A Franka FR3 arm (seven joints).
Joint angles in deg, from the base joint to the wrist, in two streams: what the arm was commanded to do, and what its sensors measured. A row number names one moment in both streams.
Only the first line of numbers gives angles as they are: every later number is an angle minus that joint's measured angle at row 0.
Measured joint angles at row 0:
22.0, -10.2, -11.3, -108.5, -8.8, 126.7, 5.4
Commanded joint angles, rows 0 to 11:
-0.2, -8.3, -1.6, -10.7, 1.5, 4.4, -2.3
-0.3, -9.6, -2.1, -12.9, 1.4, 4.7, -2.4
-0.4, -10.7, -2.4, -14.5, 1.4, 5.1, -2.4
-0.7, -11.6, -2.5, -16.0, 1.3, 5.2, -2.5
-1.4, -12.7, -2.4, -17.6, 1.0, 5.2, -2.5
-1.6, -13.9, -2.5, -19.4, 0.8, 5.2, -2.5
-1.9, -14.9, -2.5, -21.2, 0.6, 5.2, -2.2
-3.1, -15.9, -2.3, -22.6, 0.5, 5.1, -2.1
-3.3, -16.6, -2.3, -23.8, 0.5, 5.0, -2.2
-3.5, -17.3, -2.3, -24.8, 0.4, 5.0, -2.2
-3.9, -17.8, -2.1, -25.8, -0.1, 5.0, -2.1
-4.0, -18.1, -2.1, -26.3, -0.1, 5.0, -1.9
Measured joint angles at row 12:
-2.6, -13.8, -2.9, -22.2, 0.1, 3.3, -1.4
